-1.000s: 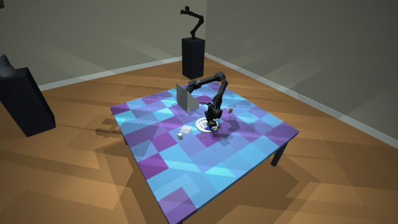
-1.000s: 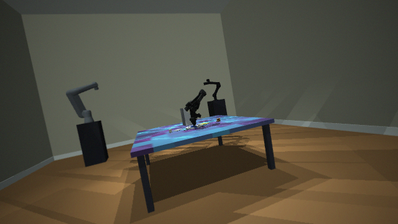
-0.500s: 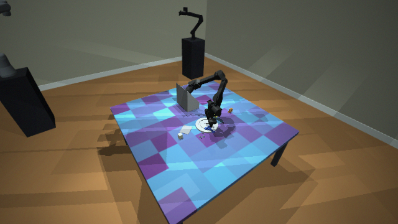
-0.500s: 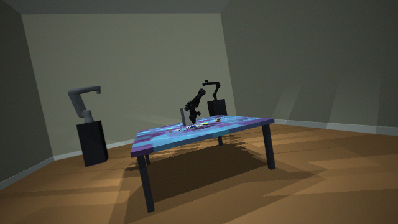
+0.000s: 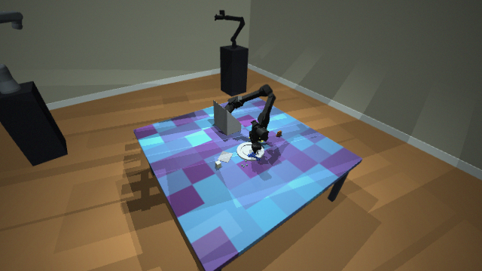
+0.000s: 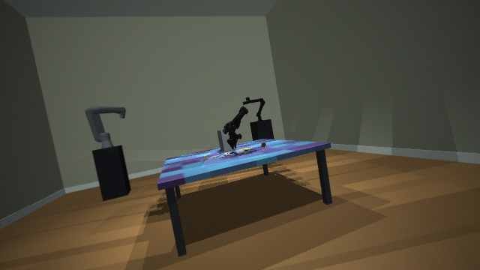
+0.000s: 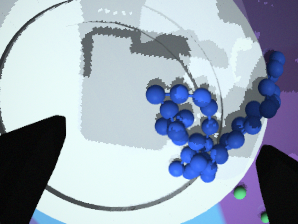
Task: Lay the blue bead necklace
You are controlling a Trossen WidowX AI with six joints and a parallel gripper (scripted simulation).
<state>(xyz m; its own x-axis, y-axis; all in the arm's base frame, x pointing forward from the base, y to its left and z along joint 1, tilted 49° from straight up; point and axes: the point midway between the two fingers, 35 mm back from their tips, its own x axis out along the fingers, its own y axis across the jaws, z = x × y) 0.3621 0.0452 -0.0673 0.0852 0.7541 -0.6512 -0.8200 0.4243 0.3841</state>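
The round white bead board lies 40 mm below my gripper tip and 40 mm behind it. The rest, counted from my gripper tip: cream cube: 270 mm to the right, 50 mm behind, 30 mm below; then yellow patch: 170 mm to the left, 140 mm behind, 50 mm below; then flat grey square: 180 mm to the right, 100 mm behind, 50 mm below.
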